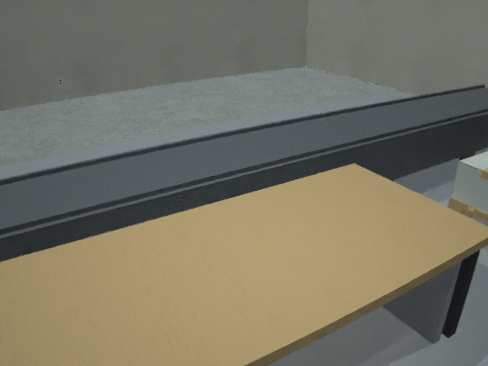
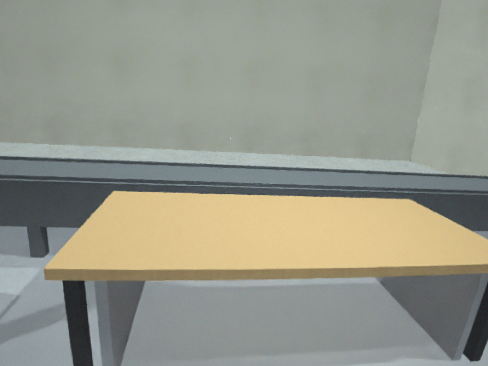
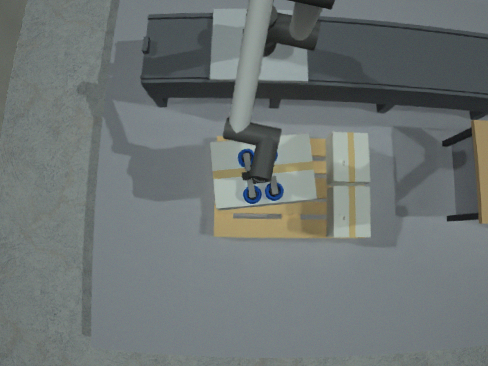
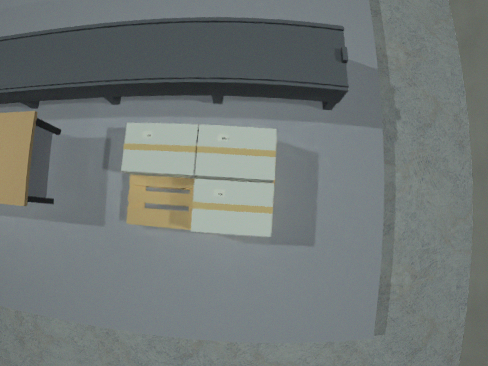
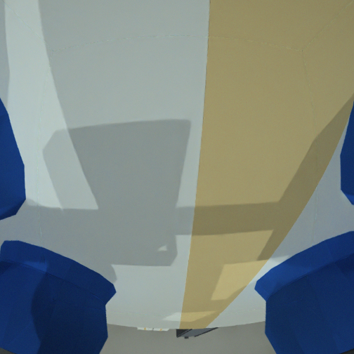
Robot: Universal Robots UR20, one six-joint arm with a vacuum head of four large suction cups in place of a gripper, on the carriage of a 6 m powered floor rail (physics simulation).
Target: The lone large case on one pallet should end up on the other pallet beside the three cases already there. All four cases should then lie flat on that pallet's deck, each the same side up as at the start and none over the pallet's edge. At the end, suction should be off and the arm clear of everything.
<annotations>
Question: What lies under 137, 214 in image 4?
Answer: A wooden pallet.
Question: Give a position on my suction head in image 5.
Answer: At 56, 297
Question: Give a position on a wooden pallet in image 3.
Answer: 290, 226
</annotations>
